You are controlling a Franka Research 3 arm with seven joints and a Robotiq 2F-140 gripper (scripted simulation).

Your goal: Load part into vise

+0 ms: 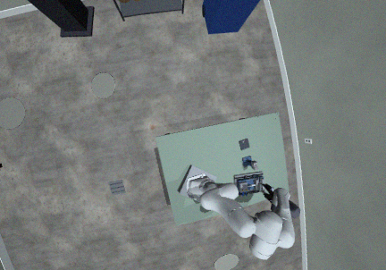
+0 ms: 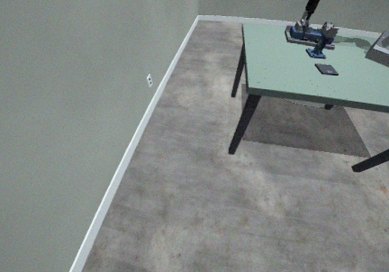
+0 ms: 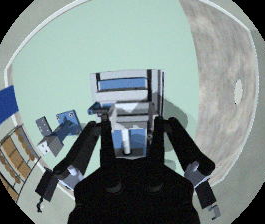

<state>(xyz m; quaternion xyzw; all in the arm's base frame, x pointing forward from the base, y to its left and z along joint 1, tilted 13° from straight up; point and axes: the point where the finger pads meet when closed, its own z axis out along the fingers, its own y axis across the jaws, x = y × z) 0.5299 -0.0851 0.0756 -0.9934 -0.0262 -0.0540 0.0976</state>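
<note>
The part lies 2 cm below my hand. The rest, counted from my hand: vise (8 cm below, 7 cm behind, 2 cm to the left).
</note>
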